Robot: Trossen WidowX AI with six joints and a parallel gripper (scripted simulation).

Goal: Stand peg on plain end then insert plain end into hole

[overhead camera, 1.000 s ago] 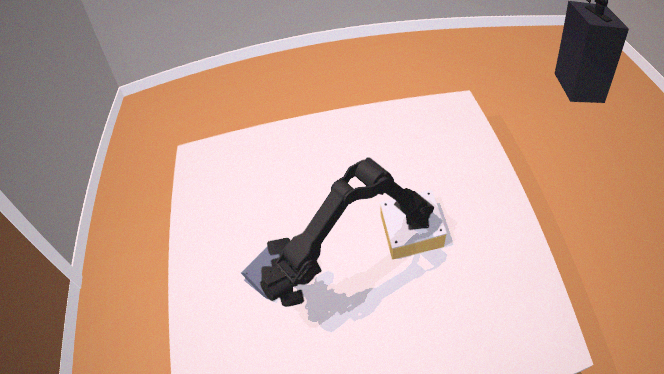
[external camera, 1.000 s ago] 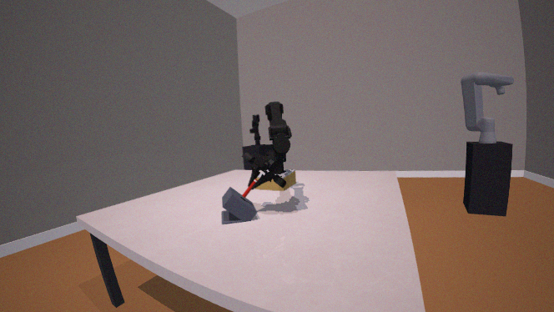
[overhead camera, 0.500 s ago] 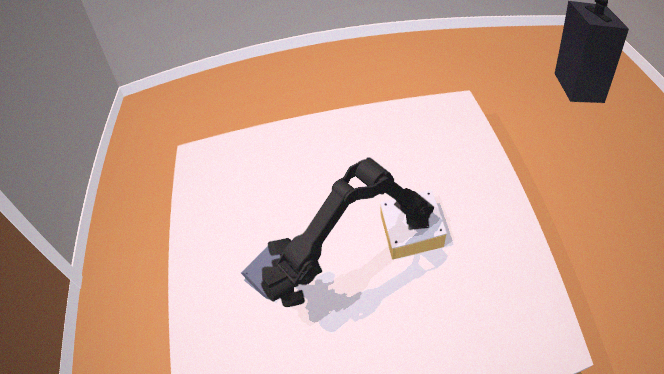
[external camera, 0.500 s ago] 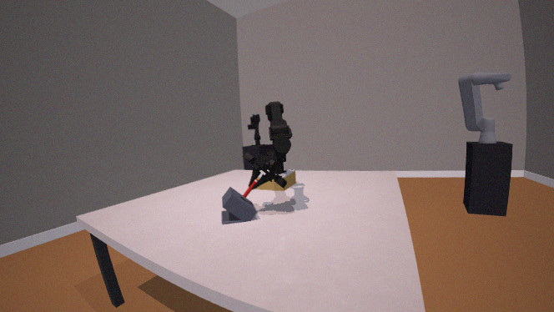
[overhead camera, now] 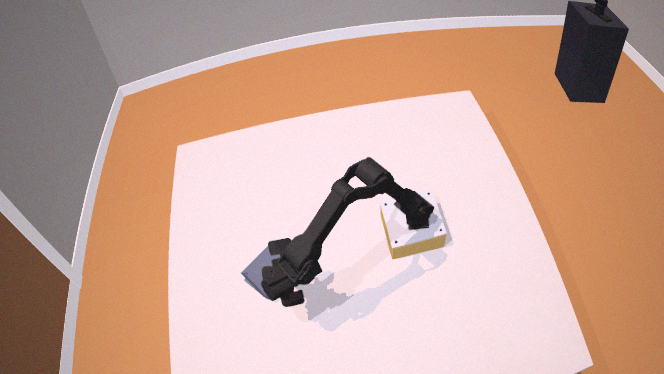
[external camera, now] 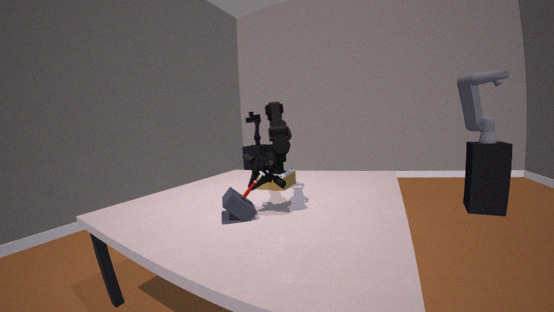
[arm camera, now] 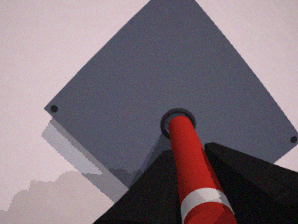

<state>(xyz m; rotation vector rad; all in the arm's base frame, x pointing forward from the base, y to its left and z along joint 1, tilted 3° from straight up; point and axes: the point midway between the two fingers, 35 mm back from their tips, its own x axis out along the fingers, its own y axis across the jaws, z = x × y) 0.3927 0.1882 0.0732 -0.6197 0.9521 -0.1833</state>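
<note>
My gripper tip is 40 mm short of the grey sloped panel, 30 mm to the left of it and 60 mm above it. From my gripper tip the other things lie so: red peg (10 mm behind, 10 mm to the left, 10 mm above).
</note>
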